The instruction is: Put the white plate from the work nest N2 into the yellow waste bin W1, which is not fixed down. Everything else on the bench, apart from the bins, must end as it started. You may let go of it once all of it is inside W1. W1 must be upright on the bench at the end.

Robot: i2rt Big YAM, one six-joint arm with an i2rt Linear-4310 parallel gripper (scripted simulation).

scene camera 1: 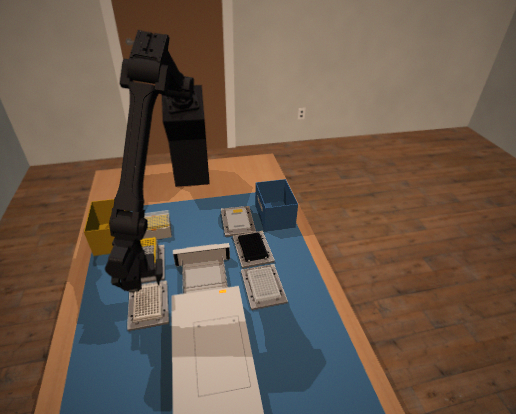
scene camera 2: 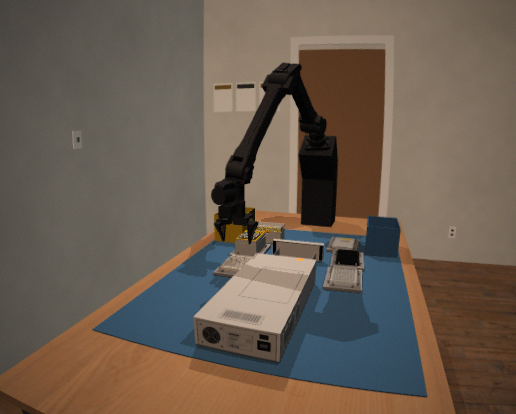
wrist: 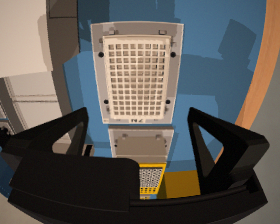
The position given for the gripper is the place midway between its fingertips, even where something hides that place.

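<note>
Gripper [wrist: 138, 113] in view. White instrument [scene camera 1: 211, 354] [scene camera 2: 255, 313]. White plate [scene camera 1: 138, 311]. White plate [scene camera 1: 263, 284]. Blue bin [scene camera 1: 276, 205] [scene camera 2: 384, 242]. Yellow waste bin [scene camera 1: 97, 231] [wrist: 183, 183]. Yellow tip box [wrist: 149, 153].
</note>
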